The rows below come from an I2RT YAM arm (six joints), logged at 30 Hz.
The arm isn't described. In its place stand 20 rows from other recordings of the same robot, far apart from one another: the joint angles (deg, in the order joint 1, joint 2, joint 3, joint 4, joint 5, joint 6), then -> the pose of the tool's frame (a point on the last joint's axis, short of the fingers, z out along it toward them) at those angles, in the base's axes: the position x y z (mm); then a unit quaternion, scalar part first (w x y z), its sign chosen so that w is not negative.
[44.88, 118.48, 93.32, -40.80, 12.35, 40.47] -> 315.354 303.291 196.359 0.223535 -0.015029 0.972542 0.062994
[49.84, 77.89, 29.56, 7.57, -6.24, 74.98] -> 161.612 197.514 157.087 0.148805 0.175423 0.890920 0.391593
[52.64, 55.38, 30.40, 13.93, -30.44, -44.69] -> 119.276 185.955 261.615 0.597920 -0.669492 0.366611 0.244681
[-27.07, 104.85, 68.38, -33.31, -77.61, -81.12] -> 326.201 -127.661 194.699 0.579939 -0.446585 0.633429 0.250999
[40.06, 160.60, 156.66, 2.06, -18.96, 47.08] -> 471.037 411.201 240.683 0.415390 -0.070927 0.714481 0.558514
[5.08, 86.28, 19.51, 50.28, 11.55, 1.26] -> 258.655 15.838 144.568 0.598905 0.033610 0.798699 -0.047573
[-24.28, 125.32, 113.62, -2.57, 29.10, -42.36] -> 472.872 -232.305 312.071 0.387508 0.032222 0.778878 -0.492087
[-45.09, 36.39, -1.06, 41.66, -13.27, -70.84] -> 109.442 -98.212 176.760 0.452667 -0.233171 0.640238 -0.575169
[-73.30, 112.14, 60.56, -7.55, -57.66, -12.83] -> 134.125 -342.390 123.507 0.487732 0.314345 0.794208 0.180382
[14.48, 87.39, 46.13, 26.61, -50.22, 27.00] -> 308.174 107.841 236.283 0.398616 -0.179665 0.740698 0.510091
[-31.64, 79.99, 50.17, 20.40, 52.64, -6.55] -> 249.777 -187.140 288.058 0.437088 0.428377 0.605105 -0.509210
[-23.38, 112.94, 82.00, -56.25, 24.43, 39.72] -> 332.953 -159.984 175.836 0.053780 0.515664 0.829926 -0.205965
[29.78, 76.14, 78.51, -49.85, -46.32, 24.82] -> 217.821 154.310 367.233 0.128135 -0.179553 0.849866 0.478612
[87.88, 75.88, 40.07, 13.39, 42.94, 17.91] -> 34.662 280.795 236.671 0.554831 -0.276669 0.750371 0.229260
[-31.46, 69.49, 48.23, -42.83, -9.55, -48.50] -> 195.230 -112.525 229.707 0.223314 -0.162338 0.957682 -0.081381
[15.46, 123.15, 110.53, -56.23, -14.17, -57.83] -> 436.895 129.876 238.348 0.213629 -0.600400 0.769189 0.047238
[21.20, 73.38, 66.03, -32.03, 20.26, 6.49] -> 263.797 89.098 326.497 0.446672 -0.039350 0.892219 -0.053671
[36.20, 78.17, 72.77, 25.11, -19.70, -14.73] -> 248.438 196.701 444.832 0.773202 -0.370150 0.451917 0.246817
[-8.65, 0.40, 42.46, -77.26, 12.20, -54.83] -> -14.368 -5.424 261.305 0.339528 -0.301224 0.831247 -0.320958
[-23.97, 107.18, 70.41, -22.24, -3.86, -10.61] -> 354.179 -154.845 173.241 0.264583 0.103096 0.957615 -0.048368
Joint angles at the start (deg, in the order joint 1, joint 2, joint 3, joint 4, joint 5, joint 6): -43.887 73.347 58.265 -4.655 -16.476 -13.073
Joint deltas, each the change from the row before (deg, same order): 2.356 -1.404 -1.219 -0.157 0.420 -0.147; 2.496 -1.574 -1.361 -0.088 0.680 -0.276; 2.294 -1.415 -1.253 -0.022 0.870 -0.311; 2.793 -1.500 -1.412 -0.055 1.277 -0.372; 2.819 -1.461 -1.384 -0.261 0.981 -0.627; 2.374 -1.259 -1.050 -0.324 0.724 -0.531; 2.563 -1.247 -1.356 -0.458 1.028 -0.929; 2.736 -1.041 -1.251 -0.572 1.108 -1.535; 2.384 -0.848 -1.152 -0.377 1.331 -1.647; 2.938 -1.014 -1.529 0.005 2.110 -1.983; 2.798 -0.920 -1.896 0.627 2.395 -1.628
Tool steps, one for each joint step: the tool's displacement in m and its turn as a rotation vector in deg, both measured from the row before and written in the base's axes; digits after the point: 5 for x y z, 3 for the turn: 0.00330 0.01313 -0.00109 -0.249 0.135 2.008; 0.00247 0.01387 -0.00122 -0.494 0.157 1.945; 0.00170 0.01236 -0.00135 -0.588 0.179 1.574; 0.00195 0.01420 -0.00218 -0.695 0.343 1.709; 0.00131 0.01424 -0.00270 -0.738 0.525 2.098; 0.00044 0.01189 -0.00173 -0.632 0.371 1.867; -0.00002 0.01238 -0.00404 -0.892 0.903 1.909; 0.00029 0.01250 -0.00454 -1.422 1.227 2.233; -0.00012 0.01041 -0.00443 -1.689 1.157 1.739; -0.00052 0.01219 -0.00549 -2.374 1.130 1.718; -0.00096 0.01107 -0.00707 -2.249 0.900 1.203
